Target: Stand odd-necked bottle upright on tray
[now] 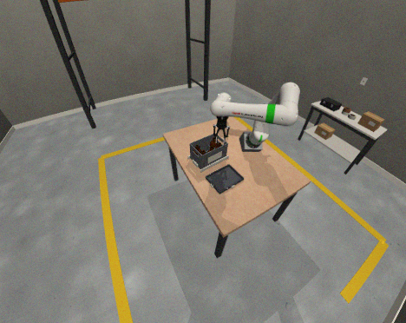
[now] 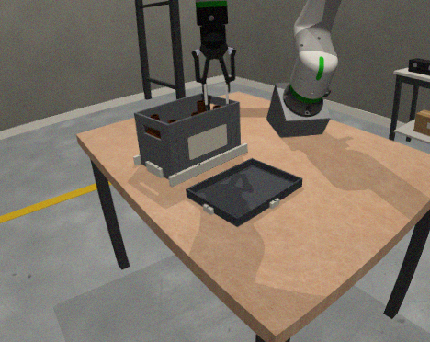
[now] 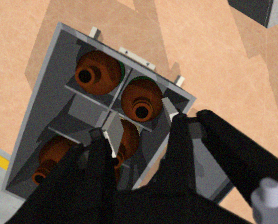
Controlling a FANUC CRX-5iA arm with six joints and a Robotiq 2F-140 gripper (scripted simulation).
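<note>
Right now the bottle is 9 cm to the right of my hand and 12 cm below it. Round my hand: dark tray 11 cm ahead, 23 cm to the left, 19 cm below; dark grey crate 9 cm ahead, 4 cm to the right, 12 cm below.
</note>
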